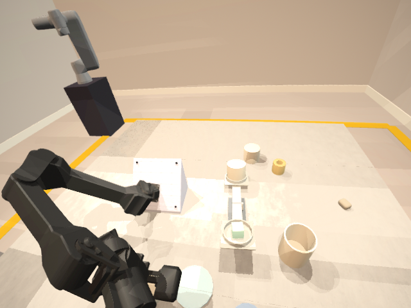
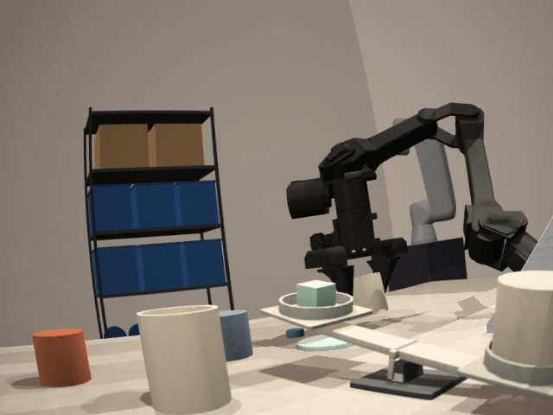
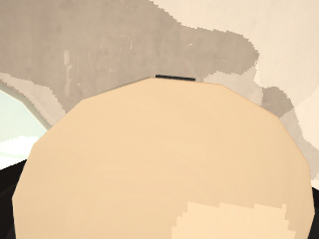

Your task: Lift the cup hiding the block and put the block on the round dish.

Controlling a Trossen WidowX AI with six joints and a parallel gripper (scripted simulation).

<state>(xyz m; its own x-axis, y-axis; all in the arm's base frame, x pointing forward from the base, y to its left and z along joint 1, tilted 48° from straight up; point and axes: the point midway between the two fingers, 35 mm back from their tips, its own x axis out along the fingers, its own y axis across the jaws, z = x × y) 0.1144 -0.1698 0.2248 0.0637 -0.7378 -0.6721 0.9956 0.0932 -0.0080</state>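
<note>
Right now my gripper tip is 200 mm short of the pale green block, 160 mm to the right of it and 50 mm below it. The rest, counted from my gripper tip: blue cylinder: 240 mm ahead, 10 mm to the right; then round dish: 100 mm ahead, 40 mm to the left, 40 mm below; then small blue disc: 90 mm ahead, 80 mm to the right, 30 mm below.
</note>
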